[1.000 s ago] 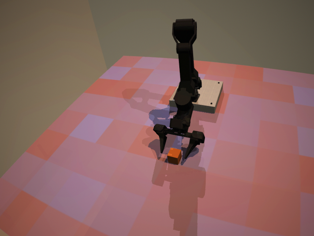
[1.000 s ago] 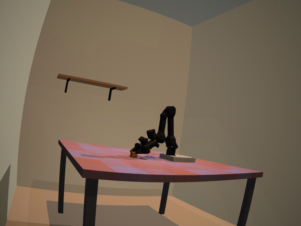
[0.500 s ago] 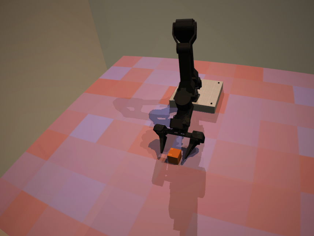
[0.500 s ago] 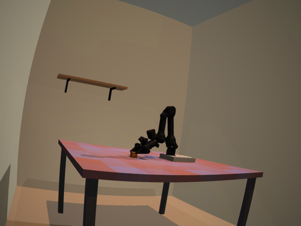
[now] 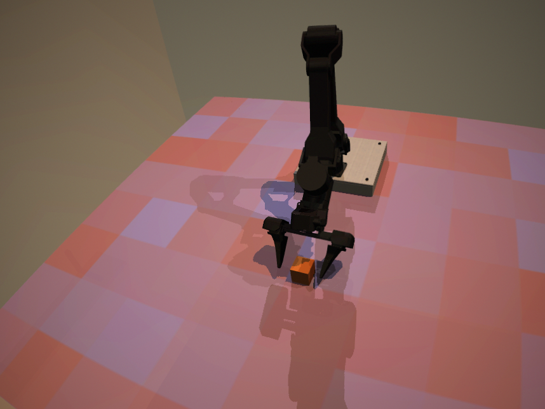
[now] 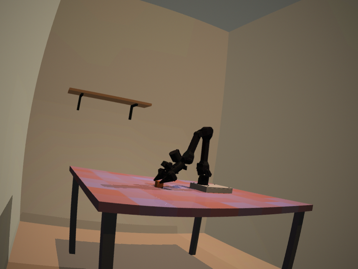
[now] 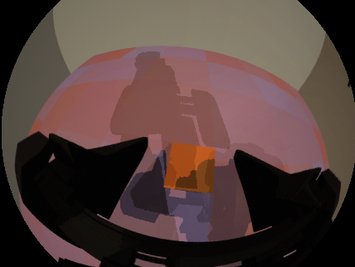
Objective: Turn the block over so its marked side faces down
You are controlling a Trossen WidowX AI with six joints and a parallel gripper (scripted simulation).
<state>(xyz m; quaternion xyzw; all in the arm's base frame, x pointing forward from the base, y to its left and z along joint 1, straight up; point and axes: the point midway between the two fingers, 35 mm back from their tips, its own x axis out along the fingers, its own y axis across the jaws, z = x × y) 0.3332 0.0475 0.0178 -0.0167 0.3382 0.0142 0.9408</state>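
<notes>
The orange block is 3 cm behind my gripper tip and 1 cm below it.
</notes>
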